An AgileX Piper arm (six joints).
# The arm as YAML. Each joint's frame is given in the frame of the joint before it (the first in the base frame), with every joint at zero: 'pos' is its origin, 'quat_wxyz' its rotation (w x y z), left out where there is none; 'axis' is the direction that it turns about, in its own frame. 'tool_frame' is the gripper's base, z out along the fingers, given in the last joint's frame.
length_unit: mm
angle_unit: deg
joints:
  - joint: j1
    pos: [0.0, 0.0, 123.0]
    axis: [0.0, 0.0, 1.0]
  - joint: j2
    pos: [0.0, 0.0, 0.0]
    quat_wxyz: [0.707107, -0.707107, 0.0, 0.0]
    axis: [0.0, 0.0, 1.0]
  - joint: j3
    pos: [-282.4, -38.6, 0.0]
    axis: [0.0, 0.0, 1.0]
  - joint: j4
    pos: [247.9, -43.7, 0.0]
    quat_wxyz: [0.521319, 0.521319, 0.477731, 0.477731]
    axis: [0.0, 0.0, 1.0]
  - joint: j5
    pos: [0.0, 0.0, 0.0]
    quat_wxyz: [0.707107, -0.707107, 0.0, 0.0]
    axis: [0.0, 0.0, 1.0]
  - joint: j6
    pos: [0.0, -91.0, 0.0]
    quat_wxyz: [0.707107, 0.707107, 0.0, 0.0]
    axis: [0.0, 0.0, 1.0]
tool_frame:
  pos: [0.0, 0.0, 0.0]
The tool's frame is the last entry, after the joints.
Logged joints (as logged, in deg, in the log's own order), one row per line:
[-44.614, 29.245, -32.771, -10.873, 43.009, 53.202]
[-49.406, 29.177, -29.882, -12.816, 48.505, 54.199]
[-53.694, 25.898, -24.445, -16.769, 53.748, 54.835]
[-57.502, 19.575, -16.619, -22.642, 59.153, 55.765]
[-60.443, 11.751, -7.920, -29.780, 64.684, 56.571]
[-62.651, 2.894, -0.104, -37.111, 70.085, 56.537]
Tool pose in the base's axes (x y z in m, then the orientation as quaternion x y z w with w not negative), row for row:
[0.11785, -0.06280, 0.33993, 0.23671, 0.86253, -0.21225, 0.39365]
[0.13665, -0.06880, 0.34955, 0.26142, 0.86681, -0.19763, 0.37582]
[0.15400, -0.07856, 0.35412, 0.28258, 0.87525, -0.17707, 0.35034]
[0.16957, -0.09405, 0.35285, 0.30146, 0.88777, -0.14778, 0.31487]
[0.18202, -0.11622, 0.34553, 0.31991, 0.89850, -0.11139, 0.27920]
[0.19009, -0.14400, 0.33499, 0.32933, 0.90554, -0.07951, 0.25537]
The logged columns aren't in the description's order. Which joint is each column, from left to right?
Columns, left to right: j3, j6, j4, j1, j2, j5.
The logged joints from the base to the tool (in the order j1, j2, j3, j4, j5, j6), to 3 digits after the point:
[-10.873, 43.009, -44.614, -32.771, 53.202, 29.245]
[-12.816, 48.505, -49.406, -29.882, 54.199, 29.177]
[-16.769, 53.748, -53.694, -24.445, 54.835, 25.898]
[-22.642, 59.153, -57.502, -16.619, 55.765, 19.575]
[-29.780, 64.684, -60.443, -7.920, 56.571, 11.751]
[-37.111, 70.085, -62.651, -0.104, 56.537, 2.894]

